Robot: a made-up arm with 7 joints. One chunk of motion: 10 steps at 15 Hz.
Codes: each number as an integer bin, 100 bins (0 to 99) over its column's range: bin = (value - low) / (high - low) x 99, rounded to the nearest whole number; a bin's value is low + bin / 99 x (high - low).
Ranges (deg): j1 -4.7..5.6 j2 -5.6..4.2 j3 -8..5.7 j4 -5.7..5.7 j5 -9.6..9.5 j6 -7.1..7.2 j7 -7.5..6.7
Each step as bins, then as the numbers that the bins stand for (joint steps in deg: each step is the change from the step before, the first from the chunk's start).
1 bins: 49 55 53 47 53 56 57
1 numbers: 0.398 -0.156 -0.666 -0.288 0.625 0.989 0.676
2 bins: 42 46 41 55 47 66 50
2 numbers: -0.330 -1.046 -2.326 0.633 -0.532 2.433 -0.328
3 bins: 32 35 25 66 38 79 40
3 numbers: -1.371 -2.135 -4.540 1.900 -2.269 4.311 -1.763
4 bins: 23 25 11 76 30 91 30
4 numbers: -2.307 -3.125 -6.478 3.052 -3.812 6.044 -3.197
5 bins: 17 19 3 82 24 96 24
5 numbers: -2.931 -3.719 -7.585 3.742 -4.970 6.767 -4.058
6 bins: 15 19 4 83 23 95 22
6 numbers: -3.139 -3.719 -7.446 3.858 -5.163 6.622 -4.344
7 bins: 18 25 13 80 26 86 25
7 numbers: -2.827 -3.125 -6.201 3.512 -4.584 5.322 -3.914
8 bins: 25 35 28 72 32 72 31
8 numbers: -2.099 -2.135 -4.125 2.591 -3.426 3.300 -3.054
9 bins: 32 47 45 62 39 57 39
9 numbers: -1.371 -0.947 -1.773 1.439 -2.076 1.133 -1.906
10 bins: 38 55 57 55 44 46 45
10 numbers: -0.746 -0.156 -0.112 0.633 -1.111 -0.456 -1.045
